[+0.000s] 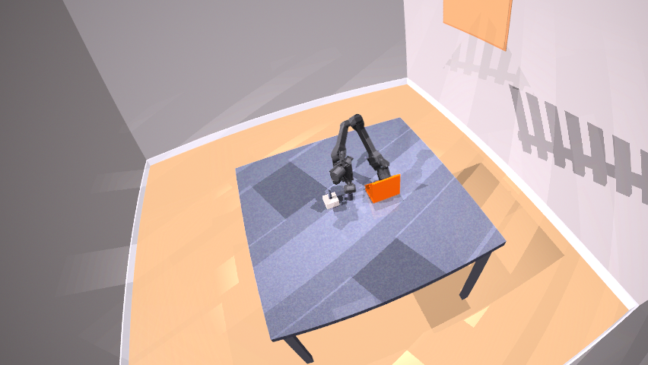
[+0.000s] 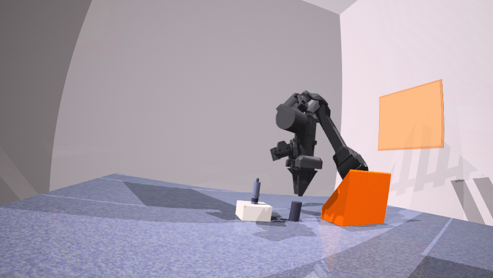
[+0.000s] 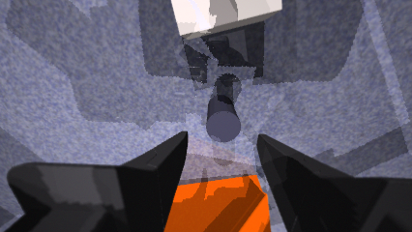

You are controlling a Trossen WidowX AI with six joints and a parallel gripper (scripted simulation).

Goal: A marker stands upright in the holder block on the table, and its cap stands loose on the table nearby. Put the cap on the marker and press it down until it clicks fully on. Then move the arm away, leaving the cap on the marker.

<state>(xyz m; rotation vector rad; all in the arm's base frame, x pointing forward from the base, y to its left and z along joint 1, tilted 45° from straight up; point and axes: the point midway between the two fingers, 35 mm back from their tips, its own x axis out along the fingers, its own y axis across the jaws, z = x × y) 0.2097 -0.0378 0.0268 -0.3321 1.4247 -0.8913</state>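
Now: gripper tip 40 mm above the dark cap. From my gripper tip the other things lie so: white holder block: 110 mm ahead, 50 mm below, 30 mm to the right.
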